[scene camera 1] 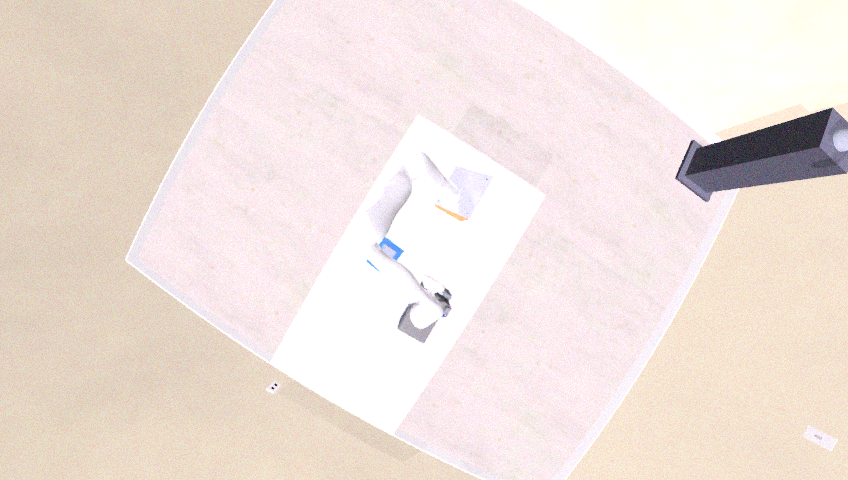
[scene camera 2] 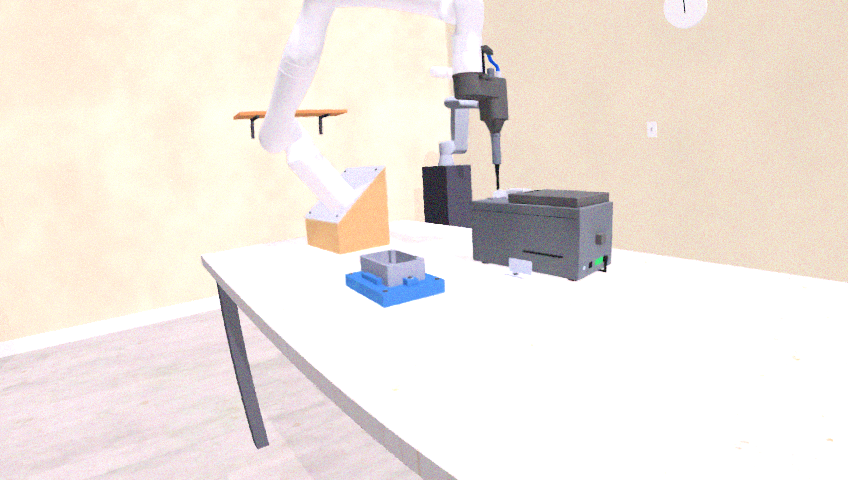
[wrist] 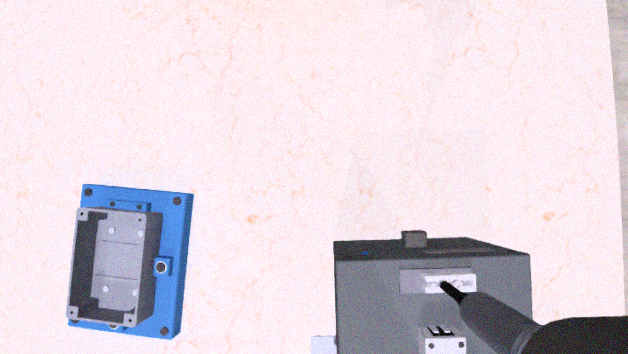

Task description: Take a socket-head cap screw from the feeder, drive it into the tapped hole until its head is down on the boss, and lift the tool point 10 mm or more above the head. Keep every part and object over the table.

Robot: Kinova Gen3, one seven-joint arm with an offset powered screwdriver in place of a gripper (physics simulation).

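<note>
My screwdriver (scene camera 2: 497,186) (wrist: 443,285) points its thin black bit down at the feeder's white screw outlet (wrist: 467,283). The bit tip overlaps the outlet in the wrist view; contact and any screw on the tip cannot be made out. A small round shape, possibly a screw head, shows beside the tip. The dark grey feeder (scene camera 1: 414,334) (scene camera 2: 523,231) (wrist: 380,290) stands on the table. A grey open box (scene camera 2: 404,273) (wrist: 151,260) sits upright in a blue fixture (scene camera 1: 399,252) (scene camera 2: 380,296) (wrist: 175,235). Its corners have small holes; the tapped hole cannot be told for certain.
The arm rises from an orange wedge base (scene camera 1: 452,212) (scene camera 2: 368,220) on the white table (scene camera 1: 333,321) (scene camera 2: 535,380). A white two-slot block (wrist: 445,344) is on the feeder's near side. A small white plate (scene camera 2: 519,266) (wrist: 323,345) stands beside the feeder. A dark pedestal (scene camera 2: 446,196) stands behind.
</note>
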